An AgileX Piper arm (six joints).
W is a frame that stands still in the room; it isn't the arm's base.
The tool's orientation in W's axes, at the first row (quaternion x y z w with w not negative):
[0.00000 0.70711 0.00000 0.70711]
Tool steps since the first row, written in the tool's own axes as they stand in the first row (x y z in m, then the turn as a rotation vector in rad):
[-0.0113 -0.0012 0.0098 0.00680 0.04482 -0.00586]
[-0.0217 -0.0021 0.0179 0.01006 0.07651 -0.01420]
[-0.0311 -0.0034 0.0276 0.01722 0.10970 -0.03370]
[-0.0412 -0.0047 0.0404 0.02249 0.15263 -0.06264]
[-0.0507 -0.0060 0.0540 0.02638 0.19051 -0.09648]
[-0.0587 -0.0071 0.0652 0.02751 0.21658 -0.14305]
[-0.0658 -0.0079 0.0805 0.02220 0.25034 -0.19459]
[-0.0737 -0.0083 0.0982 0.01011 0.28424 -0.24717]
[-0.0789 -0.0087 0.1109 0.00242 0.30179 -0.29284]
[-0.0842 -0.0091 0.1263 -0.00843 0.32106 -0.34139]
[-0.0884 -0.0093 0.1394 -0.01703 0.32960 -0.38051]
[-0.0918 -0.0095 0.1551 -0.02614 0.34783 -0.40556]
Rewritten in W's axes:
[0.0098 -0.0012 0.0113 -0.00586 0.04482 -0.00680]
[0.0179 -0.0021 0.0217 -0.01420 0.07651 -0.01006]
[0.0276 -0.0034 0.0311 -0.03370 0.10970 -0.01722]
[0.0404 -0.0047 0.0412 -0.06264 0.15263 -0.02249]
[0.0540 -0.0060 0.0507 -0.09648 0.19051 -0.02638]
[0.0652 -0.0071 0.0587 -0.14305 0.21658 -0.02751]
[0.0805 -0.0079 0.0658 -0.19459 0.25034 -0.02220]
[0.0982 -0.0083 0.0737 -0.24717 0.28424 -0.01011]
[0.1109 -0.0087 0.0789 -0.29284 0.30179 -0.00242]
[0.1263 -0.0091 0.0842 -0.34139 0.32106 0.00843]
[0.1394 -0.0093 0.0884 -0.38051 0.32960 0.01703]
[0.1551 -0.0095 0.0918 -0.40556 0.34783 0.02614]

